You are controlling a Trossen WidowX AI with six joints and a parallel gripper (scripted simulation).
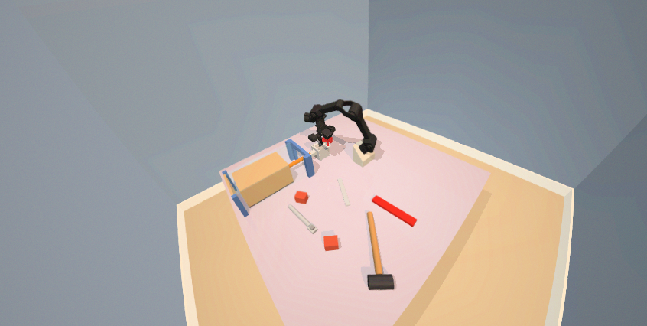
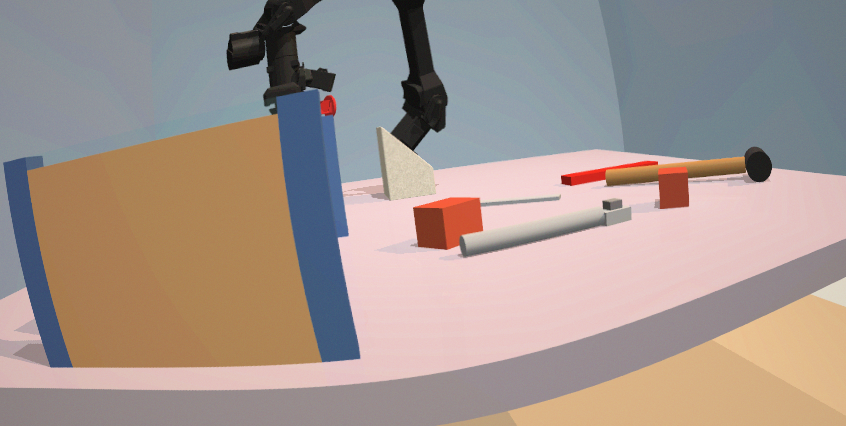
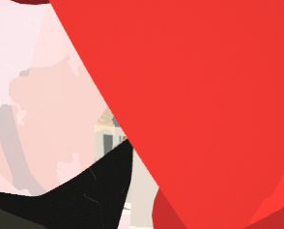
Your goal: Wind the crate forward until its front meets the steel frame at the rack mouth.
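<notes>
Right now the red knob is 50 mm to the left of my gripper tip, 40 mm above it and 10 mm ahead of it. Also, from my gripper tip: pale crank arm: 10 mm to the left, 10 mm above; pale winch: 100 mm below, 60 mm to the right, 20 mm behind; blue frame: 150 mm ahead, 70 mm to the right, 20 mm below.
</notes>
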